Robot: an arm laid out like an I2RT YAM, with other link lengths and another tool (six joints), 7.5 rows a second.
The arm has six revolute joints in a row. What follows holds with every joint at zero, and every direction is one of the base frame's.
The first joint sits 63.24 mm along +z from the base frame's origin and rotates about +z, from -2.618 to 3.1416 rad.
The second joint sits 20.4 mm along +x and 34.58 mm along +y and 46.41 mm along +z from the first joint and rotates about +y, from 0 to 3.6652 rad.
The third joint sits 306.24 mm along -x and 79.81 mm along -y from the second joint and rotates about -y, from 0 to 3.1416 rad.
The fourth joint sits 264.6 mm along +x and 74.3 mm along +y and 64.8 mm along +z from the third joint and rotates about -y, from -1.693 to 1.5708 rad.
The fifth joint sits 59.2 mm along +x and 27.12 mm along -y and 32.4 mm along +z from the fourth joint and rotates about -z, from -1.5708 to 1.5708 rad.
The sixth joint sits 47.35 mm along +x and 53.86 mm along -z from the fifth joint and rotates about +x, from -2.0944 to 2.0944 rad.
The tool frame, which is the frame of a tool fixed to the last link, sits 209 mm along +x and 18 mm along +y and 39 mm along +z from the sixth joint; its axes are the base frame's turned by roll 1.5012, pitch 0.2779 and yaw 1.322 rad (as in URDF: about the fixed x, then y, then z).
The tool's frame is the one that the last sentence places.
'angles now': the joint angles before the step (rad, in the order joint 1, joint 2, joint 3, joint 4, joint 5, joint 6). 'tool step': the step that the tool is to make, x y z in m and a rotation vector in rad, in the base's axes. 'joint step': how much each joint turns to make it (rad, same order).
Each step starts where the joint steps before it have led.
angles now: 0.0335 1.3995 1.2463 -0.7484 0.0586 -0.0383
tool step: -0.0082 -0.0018 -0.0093 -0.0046 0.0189 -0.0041
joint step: -0.0002 -0.0135 -0.0305 -0.0021 0.0055 0.0007
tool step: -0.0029 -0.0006 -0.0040 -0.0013 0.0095 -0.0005
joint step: -0.0009 -0.0025 -0.0095 -0.0024 0.0005 -0.0009
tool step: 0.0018 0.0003 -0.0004 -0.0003 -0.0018 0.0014
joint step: 0.0002 0.0044 0.0006 0.0056 -0.0004 -0.0012
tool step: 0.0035 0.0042 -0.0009 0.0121 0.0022 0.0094
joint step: 0.0005 0.0134 0.0086 0.0030 -0.0151 0.0001
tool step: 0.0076 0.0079 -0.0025 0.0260 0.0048 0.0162
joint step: -0.0005 0.0292 0.0168 0.0084 -0.0309 0.0022
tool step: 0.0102 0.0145 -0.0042 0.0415 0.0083 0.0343
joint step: 0.0008 0.0426 0.0232 0.0124 -0.0535 -0.0023
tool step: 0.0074 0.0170 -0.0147 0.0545 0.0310 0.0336
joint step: 0.0015 0.0536 0.0087 0.0162 -0.0638 0.0059
